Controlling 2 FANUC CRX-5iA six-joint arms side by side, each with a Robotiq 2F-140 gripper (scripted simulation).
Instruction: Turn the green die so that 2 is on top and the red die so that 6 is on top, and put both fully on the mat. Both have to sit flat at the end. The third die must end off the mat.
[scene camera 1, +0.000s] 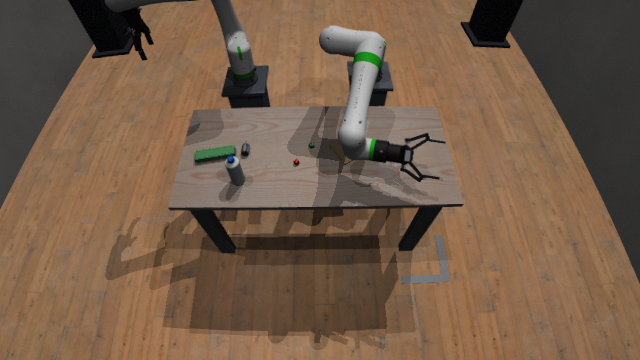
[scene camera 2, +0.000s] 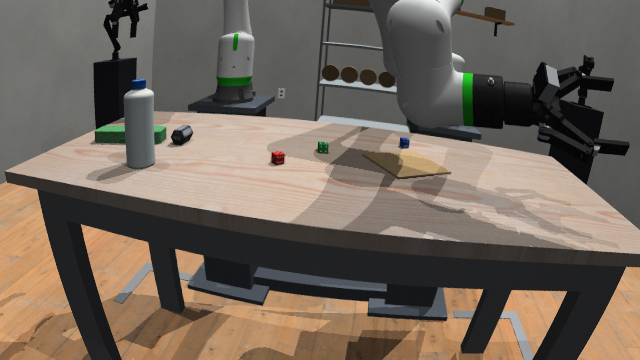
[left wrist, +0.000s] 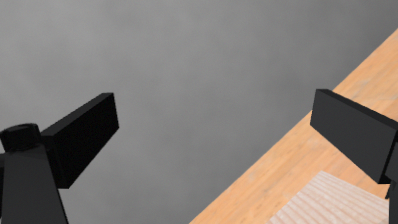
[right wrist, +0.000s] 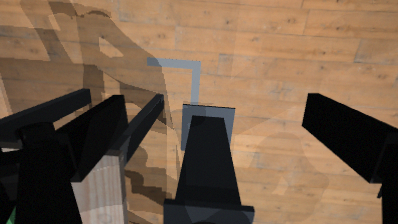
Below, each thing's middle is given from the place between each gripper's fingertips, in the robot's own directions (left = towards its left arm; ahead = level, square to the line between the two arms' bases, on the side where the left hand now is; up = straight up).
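From my left hand (scene camera 2: 619, 114), I find the tan mat (scene camera 2: 405, 164) 34 cm to the right, 24 cm behind and 21 cm below. The bottle (scene camera 2: 139, 102) is 86 cm to the right of my left hand, 9 cm behind my left hand and 14 cm below my left hand. Going by its middle, the tan mat is nearer to my left hand than to my right hand.
Counted from my right hand, the bottle is 520 mm to the left, 690 mm ahead and 190 mm below. The tan mat is 540 mm ahead of my right hand, 1050 mm to the left of my right hand and 260 mm below my right hand. Going by their middles, of the things named here the bottle is the nearest to my right hand.
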